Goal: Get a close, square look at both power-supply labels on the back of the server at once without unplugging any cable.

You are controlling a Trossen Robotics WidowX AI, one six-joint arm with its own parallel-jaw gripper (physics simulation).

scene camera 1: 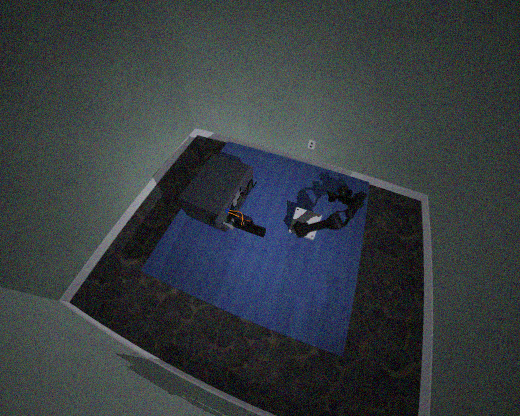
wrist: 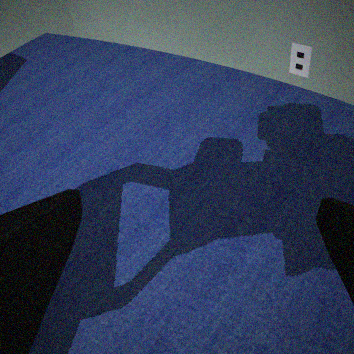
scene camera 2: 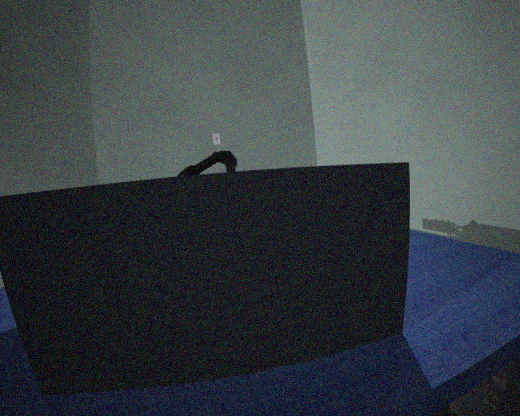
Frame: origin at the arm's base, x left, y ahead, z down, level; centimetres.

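Seen in the pictures: gripper, fingertip midpoint: [scene camera 1: 332,190] [wrist: 203,206]; arm's base, link origin: [scene camera 1: 299,226].
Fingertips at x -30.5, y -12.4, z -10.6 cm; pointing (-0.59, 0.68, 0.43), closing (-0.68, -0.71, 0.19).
Offsets run from my fingertips to a thing's middle. "spot": to the spot under its first point. Level surfaces: height alone.
The server [scene camera 1: 215,187] [scene camera 2: 229,268] is a dark box at the back left of the blue mat @(dz +15.9 cm) [scene camera 1: 267,281] [wrist: 105,105]. Orange and blue cables @(spot: dz -3.1, dx +46.7, dy +49.9 cm) [scene camera 1: 236,215] run from its rear face to a black power strip @(spot: dz +0.5, dx +48.9, dy +36.1 cm) [scene camera 1: 255,229]. The power-supply labels show in no view. My arm [scene camera 1: 326,220] [scene camera 2: 210,162] stands on a white plate [scene camera 1: 311,235] to the right of the server, raised and bent. My gripper [wrist: 203,206] is open and empty. Its wrist view shows only mat, the arm's shadow and the back wall, not the server.
A white wall outlet [scene camera 1: 311,144] [scene camera 2: 216,139] [wrist: 300,60] sits low on the back wall. Dark patterned floor [scene camera 1: 390,289] surrounds the mat, edged by a pale border [scene camera 1: 106,243]. In scene camera 2 the server's side hides most of the arm.
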